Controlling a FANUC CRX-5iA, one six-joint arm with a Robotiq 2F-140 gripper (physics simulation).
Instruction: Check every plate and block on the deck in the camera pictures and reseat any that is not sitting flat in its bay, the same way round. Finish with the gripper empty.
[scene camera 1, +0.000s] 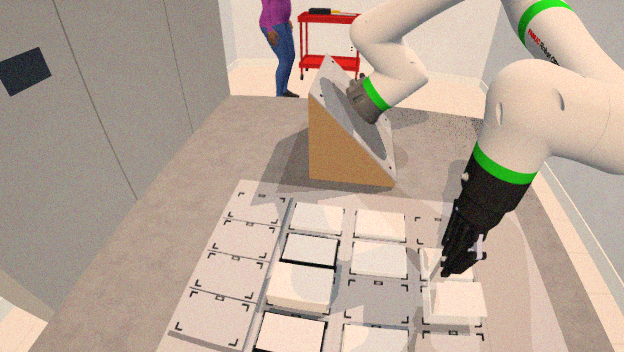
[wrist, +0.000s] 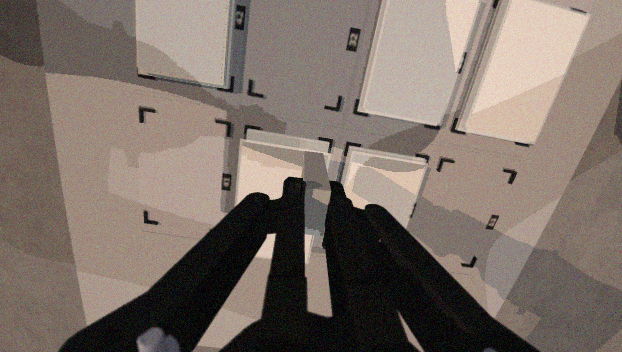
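Pixels of known places: gripper, fingertip midpoint: (scene camera 1: 436, 279) (wrist: 311, 169); arm's base, origin of the base link: (scene camera 1: 360, 105).
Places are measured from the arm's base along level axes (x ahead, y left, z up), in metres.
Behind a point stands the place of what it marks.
My gripper (scene camera 1: 446, 273) @(z -0.071, x 0.594, y 0.143 m) (wrist: 311, 169) @(z -0.071, x 0.594, y 0.143 m) is shut and empty, pointing down above the right-hand column of bays. A pale plate (scene camera 1: 459, 299) @(z -0.100, x 0.626, y 0.199 m) (wrist: 265, 170) @(z -0.100, x 0.635, y 0.158 m) is below it in that column's third bay from the back; it looks tilted, its top reaching right past the corner marks, with a pale side face showing on its left. The plate behind it (scene camera 1: 432, 257) @(z -0.128, x 0.499, y 0.169 m) (wrist: 385, 175) @(z -0.128, x 0.512, y 0.162 m) is partly hidden by the fingers and looks flat within its marks. Other plates (scene camera 1: 380, 224) @(z -0.128, x 0.400, y 0.047 m) (scene camera 1: 379, 258) @(z -0.128, x 0.505, y 0.038 m) (scene camera 1: 375, 340) @(z -0.128, x 0.701, y 0.022 m) (scene camera 1: 310, 249) @(z -0.128, x 0.490, y -0.122 m) (scene camera 1: 290, 332) @(z -0.128, x 0.696, y -0.142 m) and a thick block (scene camera 1: 300, 284) @(z -0.100, x 0.600, y -0.132 m) look flat.
Another pale plate (scene camera 1: 317, 217) @(z -0.128, x 0.388, y -0.114 m) sits at the back. Marked bays (scene camera 1: 378, 302) @(z -0.142, x 0.611, y 0.034 m) (scene camera 1: 235, 272) @(z -0.128, x 0.573, y -0.282 m) hold no plate. A wedge stand (scene camera 1: 345, 150) @(z -0.035, x 0.217, y -0.050 m) is behind the deck, with a second arm's wrist (scene camera 1: 367, 100) @(z 0.049, x 0.058, y 0.015 m) over it. A red cart (scene camera 1: 327, 19) and a person (scene camera 1: 285, 45) are in the background.
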